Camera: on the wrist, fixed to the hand. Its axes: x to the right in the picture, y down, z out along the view.
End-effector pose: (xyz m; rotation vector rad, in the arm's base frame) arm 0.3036 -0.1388 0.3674 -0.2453 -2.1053 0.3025
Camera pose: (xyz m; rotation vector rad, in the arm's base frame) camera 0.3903 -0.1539 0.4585 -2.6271 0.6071 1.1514
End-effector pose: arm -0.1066 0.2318 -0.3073 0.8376 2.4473 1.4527
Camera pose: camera -0.1900 0.1417 -0.2761 -1.4964 0.6007 -0.4675
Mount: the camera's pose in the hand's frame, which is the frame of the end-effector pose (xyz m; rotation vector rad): 0.0237 -0.0379 -0.1185 -0.1698 0.8123 3.0082
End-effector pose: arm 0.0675 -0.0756 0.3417 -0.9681 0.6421 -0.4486
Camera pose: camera 0.0018 -0.1814 0.3190 0.8696 1.9509 1.9983
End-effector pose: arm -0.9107 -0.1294 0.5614 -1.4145 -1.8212 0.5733
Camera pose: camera -0.8445 -0.1290 0.6694 2.3345 -1.8496 -0.5456
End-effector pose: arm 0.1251 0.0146 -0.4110 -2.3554 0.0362 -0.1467
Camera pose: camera 0.1341 -0.0433 -0.2987 -0.0056 3.1052 0.3978
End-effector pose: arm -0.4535 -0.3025 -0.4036 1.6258 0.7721 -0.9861
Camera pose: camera -0.4489 -0.1780 -0.4264 1.0236 -1.2729 1.7807
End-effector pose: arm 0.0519 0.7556 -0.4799 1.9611 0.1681 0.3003
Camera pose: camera 0.0415 0.8812 -0.4670 -0.0429 1.9662 -2.2147
